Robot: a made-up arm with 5 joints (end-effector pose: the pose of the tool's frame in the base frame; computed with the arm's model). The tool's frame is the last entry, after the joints. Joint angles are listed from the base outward.
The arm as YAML. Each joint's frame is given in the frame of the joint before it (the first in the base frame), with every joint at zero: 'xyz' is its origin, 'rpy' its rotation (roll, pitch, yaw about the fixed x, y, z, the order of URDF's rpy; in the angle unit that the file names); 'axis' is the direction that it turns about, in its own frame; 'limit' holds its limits. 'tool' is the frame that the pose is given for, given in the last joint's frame.
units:
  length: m
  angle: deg
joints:
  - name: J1
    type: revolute
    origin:
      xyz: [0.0, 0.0, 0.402]
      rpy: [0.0, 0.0, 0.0]
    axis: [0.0, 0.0, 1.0]
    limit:
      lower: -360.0
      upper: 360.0
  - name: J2
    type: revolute
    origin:
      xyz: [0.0, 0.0, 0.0]
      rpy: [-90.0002, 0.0, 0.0]
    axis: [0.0, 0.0, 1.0]
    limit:
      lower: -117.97
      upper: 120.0
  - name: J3
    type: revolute
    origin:
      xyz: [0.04, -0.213, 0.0]
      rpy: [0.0, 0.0, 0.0]
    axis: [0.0, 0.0, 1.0]
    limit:
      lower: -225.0
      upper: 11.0
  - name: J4
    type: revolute
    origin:
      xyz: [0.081, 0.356, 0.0]
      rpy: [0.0, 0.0, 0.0]
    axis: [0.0, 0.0, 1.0]
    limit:
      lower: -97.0
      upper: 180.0
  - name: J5
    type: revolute
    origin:
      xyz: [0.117, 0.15, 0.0]
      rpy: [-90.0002, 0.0, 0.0]
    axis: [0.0, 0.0, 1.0]
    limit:
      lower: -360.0
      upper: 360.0
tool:
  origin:
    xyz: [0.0, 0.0, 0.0]
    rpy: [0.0, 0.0, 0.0]
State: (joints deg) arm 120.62 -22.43 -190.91 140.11 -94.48
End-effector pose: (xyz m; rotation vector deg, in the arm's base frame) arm 0.0663 -0.1121 0.9358 40.18 -127.05 -96.45
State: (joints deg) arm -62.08 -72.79 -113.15 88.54 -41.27
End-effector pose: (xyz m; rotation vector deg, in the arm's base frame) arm -0.0821 0.1549 0.9843 86.60 -15.90 62.15
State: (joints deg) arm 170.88 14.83 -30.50 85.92 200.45
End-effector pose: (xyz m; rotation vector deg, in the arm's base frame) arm -0.1636 0.0263 0.1160 -137.42 36.27 -99.49
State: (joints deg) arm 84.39 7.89 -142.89 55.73 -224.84
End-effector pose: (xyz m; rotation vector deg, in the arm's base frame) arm 0.0423 0.4304 1.0035 -92.40 43.85 28.66
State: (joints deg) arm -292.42 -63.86 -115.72 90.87 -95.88
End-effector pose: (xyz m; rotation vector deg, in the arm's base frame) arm -0.0379 -0.0919 1.0019 16.73 115.13 110.30
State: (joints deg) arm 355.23 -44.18 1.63 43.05 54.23
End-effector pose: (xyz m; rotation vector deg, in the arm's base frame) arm 0.2953 -0.0246 0.2241 156.48 -88.53 -0.71
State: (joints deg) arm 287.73 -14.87 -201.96 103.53 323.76
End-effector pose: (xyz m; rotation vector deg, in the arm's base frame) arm -0.0617 0.1931 1.0213 67.30 -21.89 62.82
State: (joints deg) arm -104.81 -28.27 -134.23 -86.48 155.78
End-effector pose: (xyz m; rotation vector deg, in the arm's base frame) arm 0.0557 0.2106 0.9170 -54.23 -63.96 -110.18
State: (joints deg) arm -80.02 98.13 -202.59 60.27 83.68
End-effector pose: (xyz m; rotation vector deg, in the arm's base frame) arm 0.1245 -0.7073 0.4736 -23.46 163.85 -67.16
